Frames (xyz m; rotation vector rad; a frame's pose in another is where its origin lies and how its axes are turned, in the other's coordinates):
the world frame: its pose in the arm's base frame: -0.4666 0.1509 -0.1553 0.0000 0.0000 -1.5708
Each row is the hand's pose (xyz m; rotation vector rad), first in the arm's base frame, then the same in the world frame.
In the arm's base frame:
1: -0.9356 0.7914 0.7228 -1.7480 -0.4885 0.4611
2: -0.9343 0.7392 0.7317 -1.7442 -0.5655 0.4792
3: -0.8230 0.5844 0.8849 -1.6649 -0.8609 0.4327
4: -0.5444 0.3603 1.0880 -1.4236 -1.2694 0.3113
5: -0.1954 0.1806 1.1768 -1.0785 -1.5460 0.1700
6: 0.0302 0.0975 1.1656 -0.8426 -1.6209 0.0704
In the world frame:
1: -0.6405 -0.4690 0.8781 -1.0276 -1.8246 1.5006
2: -0.5883 -0.4677 0.8870 -0.9636 -1.8882 1.5053
3: -0.4335 -0.3564 1.0402 -0.6519 -2.0481 1.4387
4: -0.2094 -0.0778 1.2433 -0.1227 -2.1433 1.3102
5: -0.0297 0.2712 1.3321 0.3650 -2.0488 1.1975
6: 0.0534 0.4968 1.3209 0.6003 -1.9001 1.1413

